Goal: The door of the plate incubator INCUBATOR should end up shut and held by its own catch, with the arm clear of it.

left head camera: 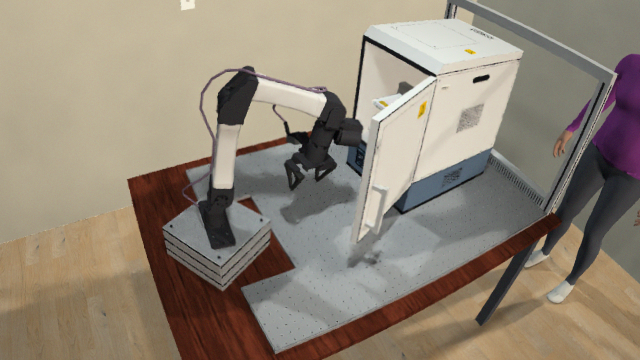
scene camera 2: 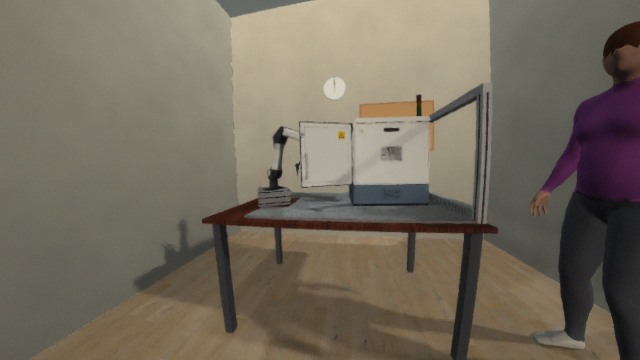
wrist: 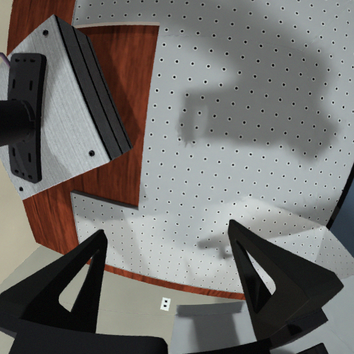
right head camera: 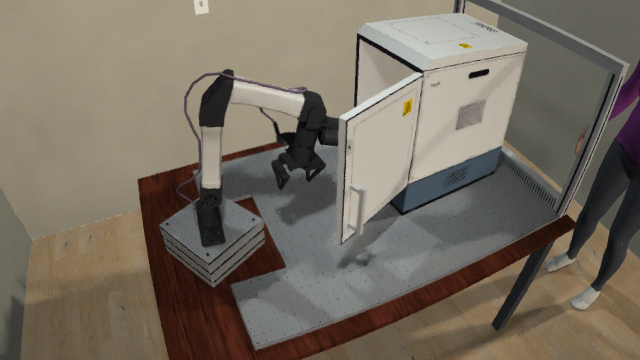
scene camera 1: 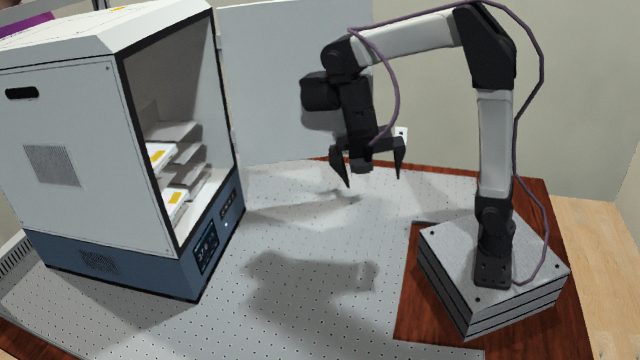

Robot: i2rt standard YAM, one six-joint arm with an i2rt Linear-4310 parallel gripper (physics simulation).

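The white incubator [left head camera: 450, 140] [right head camera: 450, 140] [scene camera 1: 60, 125] [scene camera 2: 390, 170] stands on the perforated plate with its front open. Its door [left head camera: 395, 145] [right head camera: 380, 150] [scene camera 1: 295, 80] [scene camera 2: 325, 155] stands wide open, roughly square to the front. The handle [left head camera: 377, 207] [right head camera: 358, 210] [scene camera 2: 306, 167] is on the door's outer face, near its free edge. My gripper [left head camera: 306, 183] [right head camera: 295, 183] [scene camera 1: 373, 183] [wrist: 166, 231] is open and empty, pointing down above the plate, on the door's inner side and apart from the handle. The door partly hides the arm's wrist in the right head view. The catch cannot be made out.
Shelves [scene camera 1: 175, 131] inside the incubator hold white plates with yellow labels [scene camera 1: 162, 156]. The arm's base stands on a stacked metal block [left head camera: 190, 227] [scene camera 1: 450, 245] [wrist: 65, 125]. A grey frame [left head camera: 540, 45] [scene camera 2: 484, 150] rises at the table end beyond the incubator, with a person [scene camera 2: 600, 145] outside it.
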